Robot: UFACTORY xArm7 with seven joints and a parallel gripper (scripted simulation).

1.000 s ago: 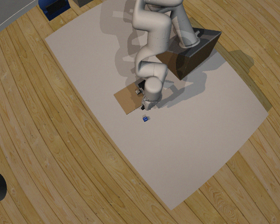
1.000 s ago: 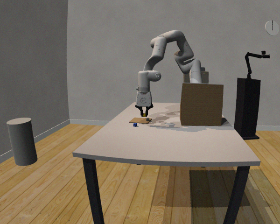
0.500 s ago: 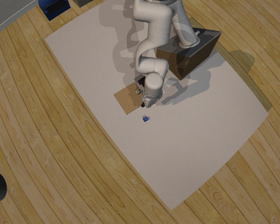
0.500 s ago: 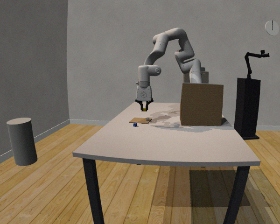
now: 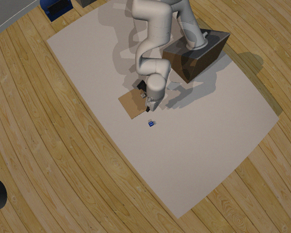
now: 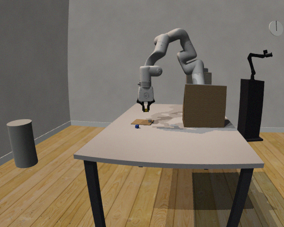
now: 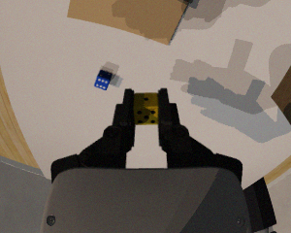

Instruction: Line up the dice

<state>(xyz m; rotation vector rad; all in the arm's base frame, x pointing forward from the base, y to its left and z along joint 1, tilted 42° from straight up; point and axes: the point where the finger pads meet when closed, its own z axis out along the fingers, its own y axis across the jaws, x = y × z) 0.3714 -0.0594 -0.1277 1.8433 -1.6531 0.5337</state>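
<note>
The brown mat is 3 cm ahead of my hand, 11 cm to the right of it and 12 cm below it. The rest, counted from my hand: yellow die (1 cm below); then blue die (6 cm ahead, 4 cm to the left, 11 cm below); then white die (3 cm behind, 10 cm to the right, 11 cm below).
</note>
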